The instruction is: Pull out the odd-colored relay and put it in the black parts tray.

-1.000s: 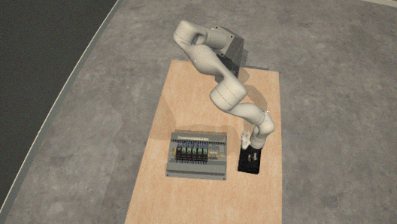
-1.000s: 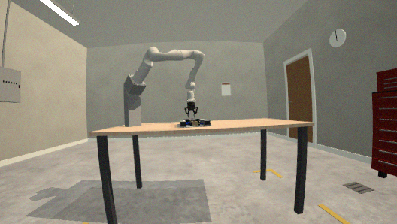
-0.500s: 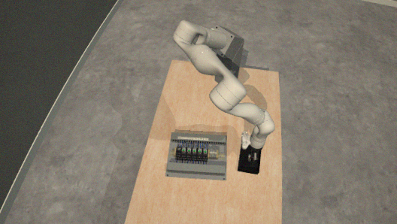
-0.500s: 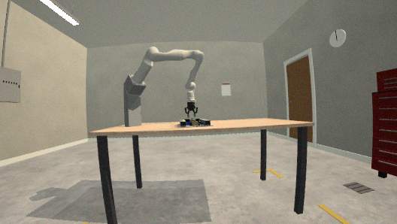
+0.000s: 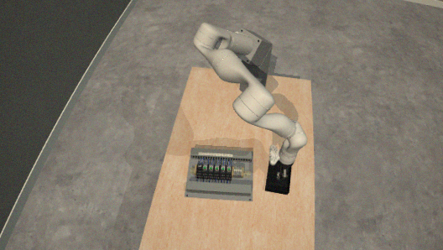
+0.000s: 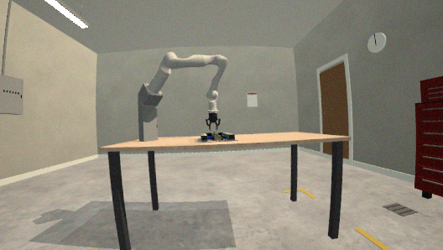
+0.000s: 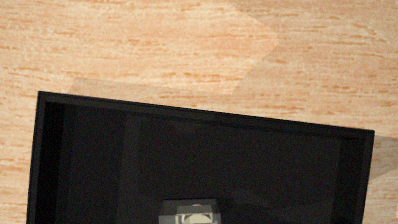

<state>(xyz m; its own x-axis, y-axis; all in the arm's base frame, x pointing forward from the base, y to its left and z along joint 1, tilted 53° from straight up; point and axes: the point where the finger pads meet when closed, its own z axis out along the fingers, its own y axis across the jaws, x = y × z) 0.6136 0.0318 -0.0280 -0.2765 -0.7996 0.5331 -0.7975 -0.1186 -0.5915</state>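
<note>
My hand is 5 cm above the relay. From my hand the other things lie so: grey relay panel (27 cm to the right, 10 cm behind, 5 cm below); then black parts tray (6 cm below).
</note>
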